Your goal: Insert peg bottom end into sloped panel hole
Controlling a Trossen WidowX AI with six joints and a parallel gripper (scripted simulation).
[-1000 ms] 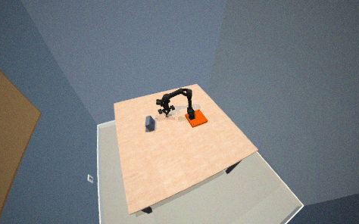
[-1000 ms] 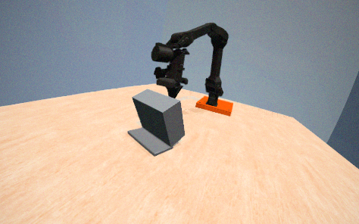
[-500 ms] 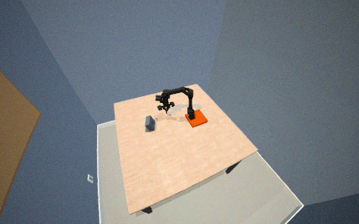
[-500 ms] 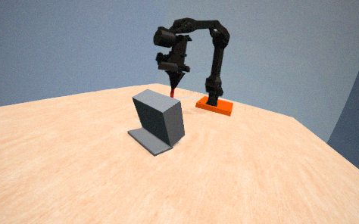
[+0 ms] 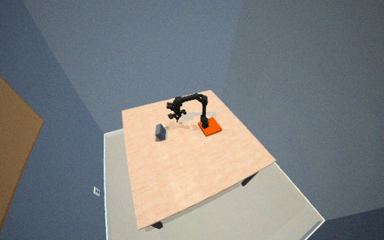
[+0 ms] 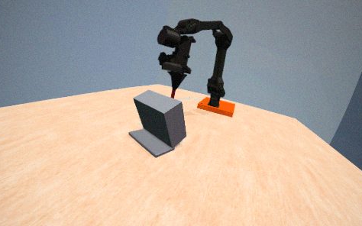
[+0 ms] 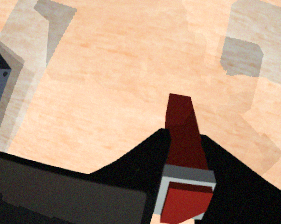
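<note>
The grey sloped panel is 200 mm ahead of my gripper tip, 60 mm to the left of it and 40 mm below it. From my gripper tip the other things lie so: thin grey foot plate: 230 mm ahead, 110 mm below, 50 mm to the left; then red peg: 20 mm above.
</note>
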